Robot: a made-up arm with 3 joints.
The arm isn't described. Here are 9 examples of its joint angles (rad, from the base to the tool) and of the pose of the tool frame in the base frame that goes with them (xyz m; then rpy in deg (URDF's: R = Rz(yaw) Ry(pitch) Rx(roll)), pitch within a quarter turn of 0, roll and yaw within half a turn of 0).
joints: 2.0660 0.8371 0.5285
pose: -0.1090 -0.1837 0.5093 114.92 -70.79 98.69
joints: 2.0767 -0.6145 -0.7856
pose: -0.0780 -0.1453 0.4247 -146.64 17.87 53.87
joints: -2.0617 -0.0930 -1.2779
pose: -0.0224 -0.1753 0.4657 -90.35 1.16 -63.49
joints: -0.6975 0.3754 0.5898
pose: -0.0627 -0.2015 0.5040 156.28 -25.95 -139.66
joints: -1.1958 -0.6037 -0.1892
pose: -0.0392 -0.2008 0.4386 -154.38 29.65 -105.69
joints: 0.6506 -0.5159 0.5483
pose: -0.0985 -0.1837 0.4401 141.46 22.57 146.08
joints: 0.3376 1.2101 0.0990
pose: -0.0520 -0.2107 0.5244 166.61 -71.59 170.60
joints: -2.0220 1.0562 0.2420
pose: -0.0738 -0.1423 0.5225 -131.03 -70.09 -121.67
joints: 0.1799 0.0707 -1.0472
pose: -0.0914 -0.2045 0.4583 -123.30 5.73 166.04
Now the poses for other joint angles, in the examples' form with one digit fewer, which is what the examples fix.
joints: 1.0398 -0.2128 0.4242
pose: -0.102 -0.170 0.459 145.0 0.8 125.2
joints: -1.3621 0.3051 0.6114
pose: -0.050 -0.191 0.505 162.3 -28.8 -104.9
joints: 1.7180 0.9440 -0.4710
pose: -0.103 -0.188 0.505 -168.4 -68.6 96.3
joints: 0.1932 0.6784 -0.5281
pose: -0.081 -0.202 0.500 -148.8 -34.8 166.3
